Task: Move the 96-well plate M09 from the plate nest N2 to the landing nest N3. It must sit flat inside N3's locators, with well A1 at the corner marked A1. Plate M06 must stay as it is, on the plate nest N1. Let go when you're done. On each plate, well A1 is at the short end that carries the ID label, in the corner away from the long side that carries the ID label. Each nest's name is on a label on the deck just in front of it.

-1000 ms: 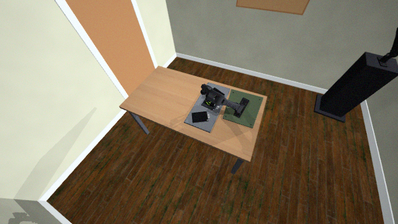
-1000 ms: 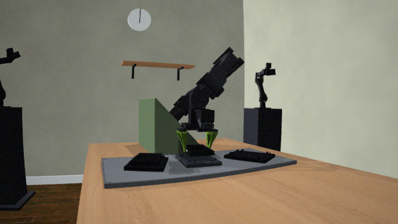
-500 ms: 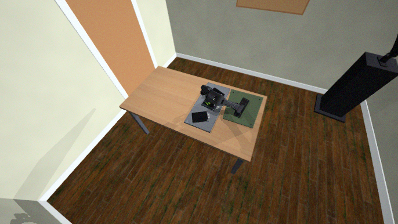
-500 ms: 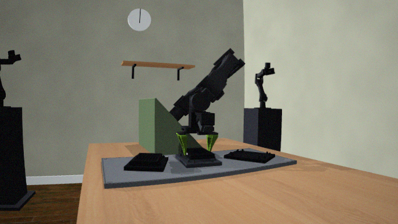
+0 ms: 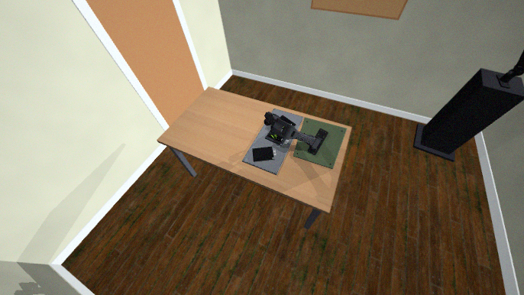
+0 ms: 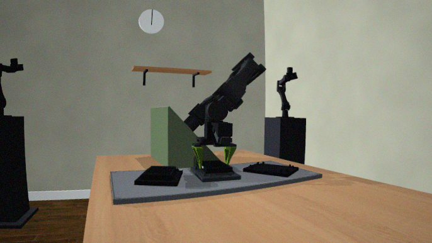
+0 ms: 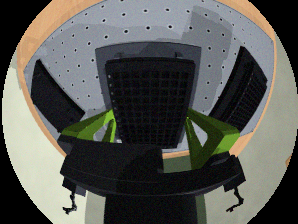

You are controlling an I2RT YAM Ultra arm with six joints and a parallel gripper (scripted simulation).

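Right now my hand is 2 cm above the grey nest. The rest, counted from my hand: dark nest: 1 cm ahead, 21 cm to the left, 2 cm below.
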